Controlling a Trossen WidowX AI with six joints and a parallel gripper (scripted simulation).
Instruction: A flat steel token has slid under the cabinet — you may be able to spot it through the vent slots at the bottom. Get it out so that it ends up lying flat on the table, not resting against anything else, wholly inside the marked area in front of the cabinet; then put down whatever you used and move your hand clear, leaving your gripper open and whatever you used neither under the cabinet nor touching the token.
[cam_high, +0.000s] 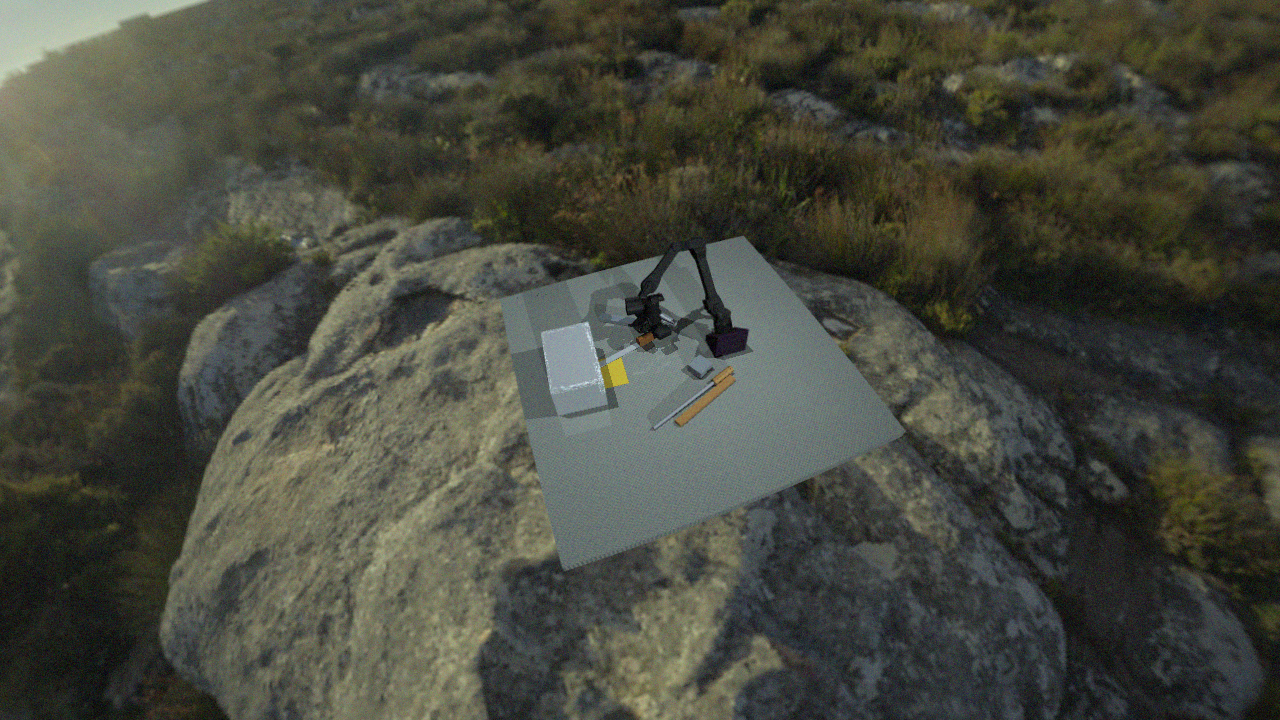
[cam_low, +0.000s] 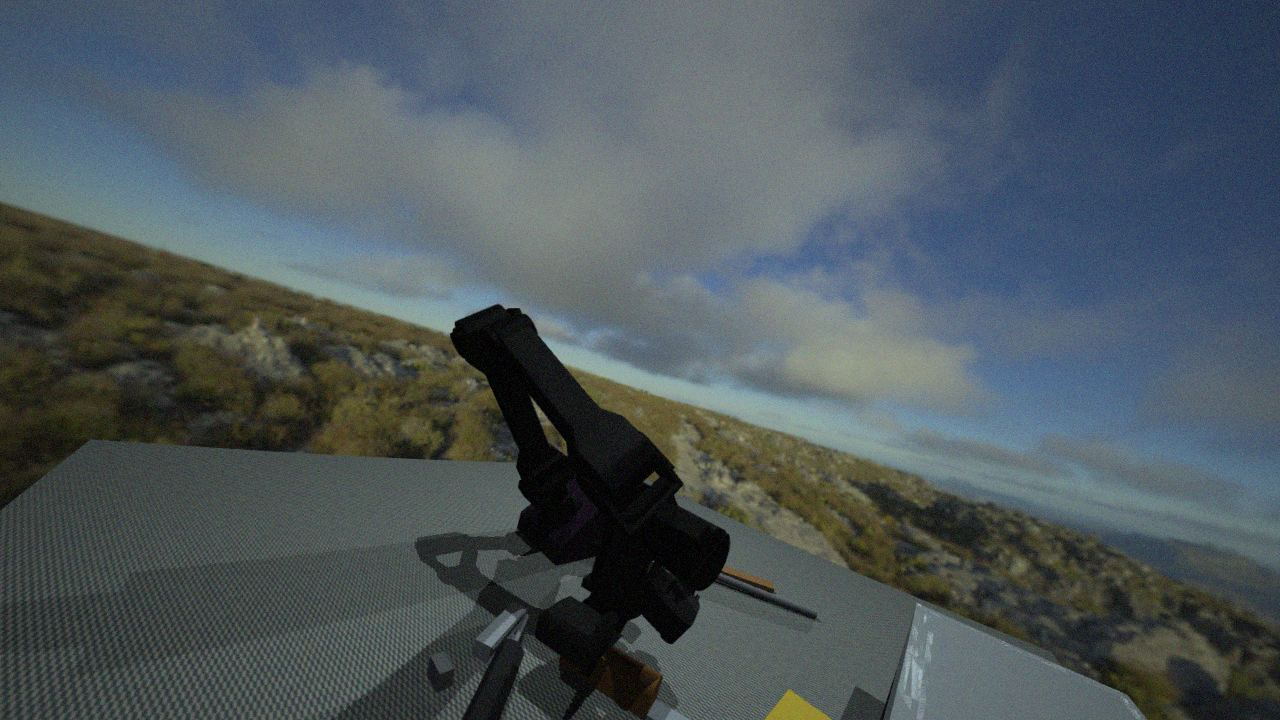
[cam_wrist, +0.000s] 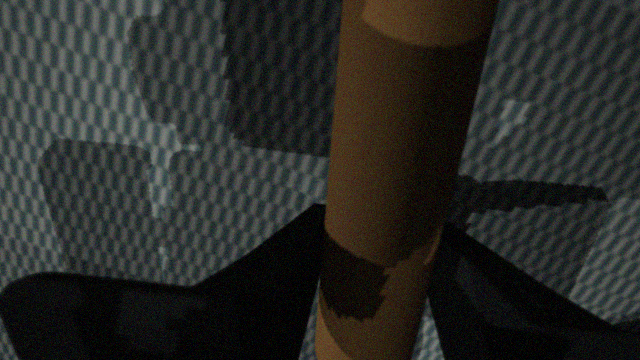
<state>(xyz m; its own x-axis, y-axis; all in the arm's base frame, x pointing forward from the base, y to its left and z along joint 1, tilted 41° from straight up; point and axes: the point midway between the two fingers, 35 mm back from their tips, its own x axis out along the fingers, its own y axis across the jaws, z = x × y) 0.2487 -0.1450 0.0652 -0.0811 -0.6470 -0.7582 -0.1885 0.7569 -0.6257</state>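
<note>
The grey bar is 10 cm behind my gripper tip and 6 cm to the right of it. Round my gripper tip: grey block: 24 cm to the left, 10 cm behind, 1 cm above; then small grey cube: 14 cm to the right, 8 cm behind; then wooden stick: 38 cm to the left, 5 cm behind.
</note>
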